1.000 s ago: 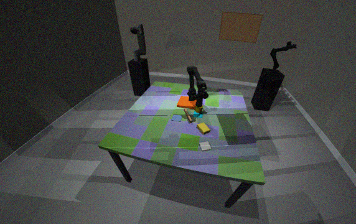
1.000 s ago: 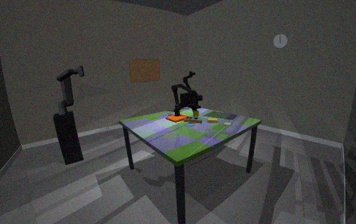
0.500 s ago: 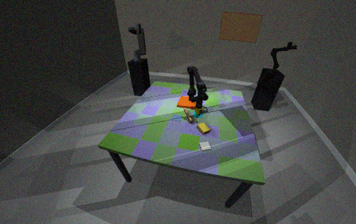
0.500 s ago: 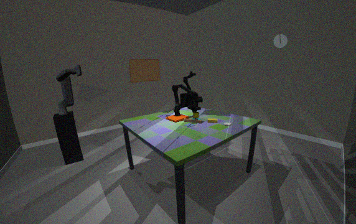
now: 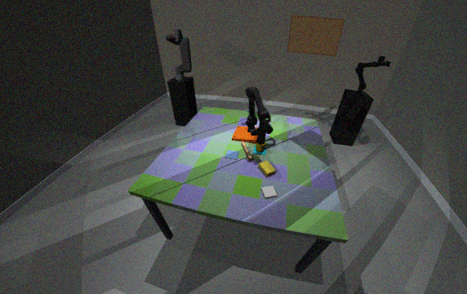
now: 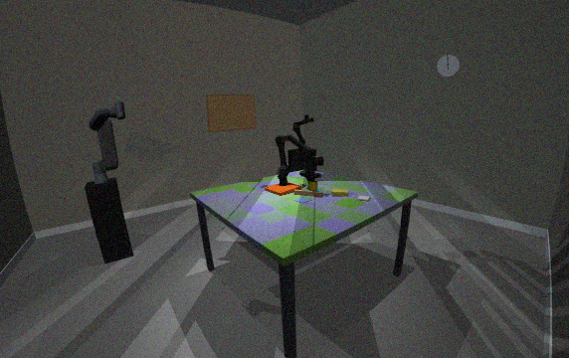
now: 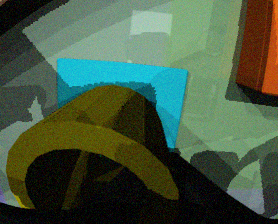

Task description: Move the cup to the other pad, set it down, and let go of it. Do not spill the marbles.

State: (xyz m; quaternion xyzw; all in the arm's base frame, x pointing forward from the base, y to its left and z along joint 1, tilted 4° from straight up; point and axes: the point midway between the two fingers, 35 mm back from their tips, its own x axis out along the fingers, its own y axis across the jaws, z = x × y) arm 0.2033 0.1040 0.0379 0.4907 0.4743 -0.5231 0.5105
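Right now the cyan pad is 5 cm below my gripper tip and 3 cm ahead of it. Round my gripper tip: light blue pad (20 cm to the right, 13 cm ahead, 5 cm below); yellow cup (2 cm ahead); brown stick (10 cm to the right, 8 cm ahead, 3 cm below).
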